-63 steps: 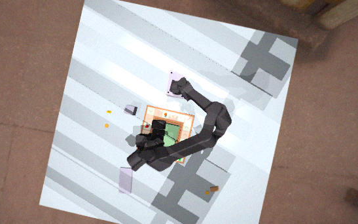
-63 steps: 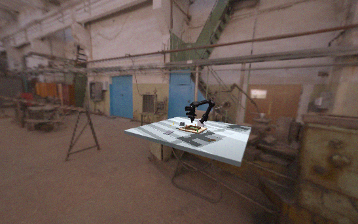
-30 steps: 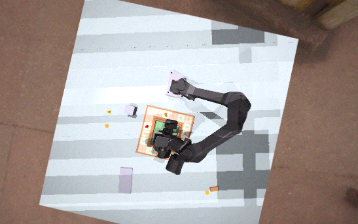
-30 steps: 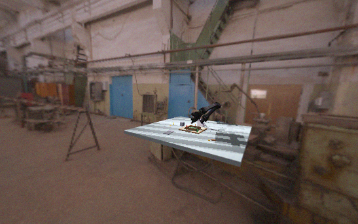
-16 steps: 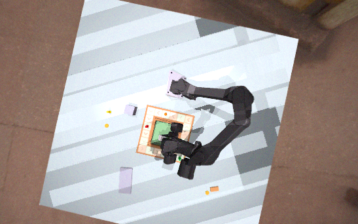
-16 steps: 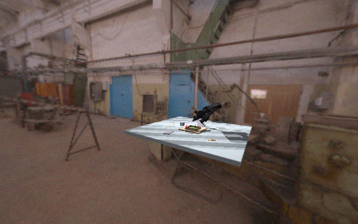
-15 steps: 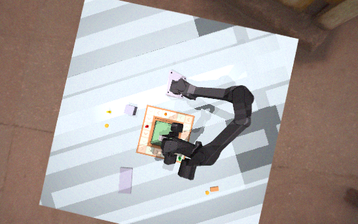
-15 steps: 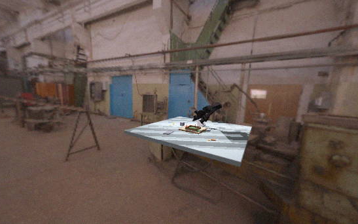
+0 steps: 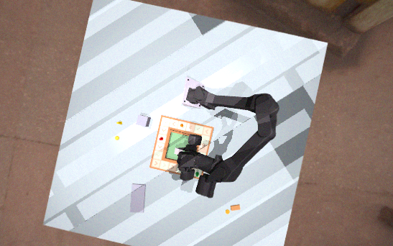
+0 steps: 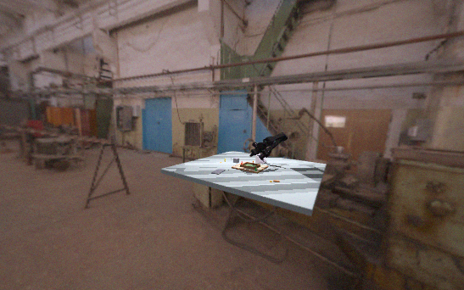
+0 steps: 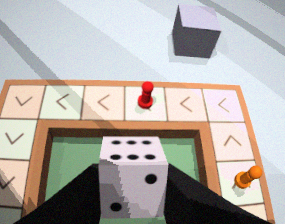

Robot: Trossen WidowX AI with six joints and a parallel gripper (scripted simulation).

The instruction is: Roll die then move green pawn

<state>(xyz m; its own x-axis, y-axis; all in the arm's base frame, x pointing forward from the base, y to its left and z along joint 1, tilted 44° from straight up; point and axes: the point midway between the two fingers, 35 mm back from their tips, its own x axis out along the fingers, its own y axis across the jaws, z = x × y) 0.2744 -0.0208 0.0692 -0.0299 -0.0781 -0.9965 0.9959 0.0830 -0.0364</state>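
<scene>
Right now the grey die is right at my gripper tip. From my gripper tip the other things lie so: orange pawn: 11 cm behind, 10 cm below, 2 cm to the right; then green tray: 12 cm below; then red pawn: 11 cm to the right, 10 cm below, 2 cm behind.
</scene>
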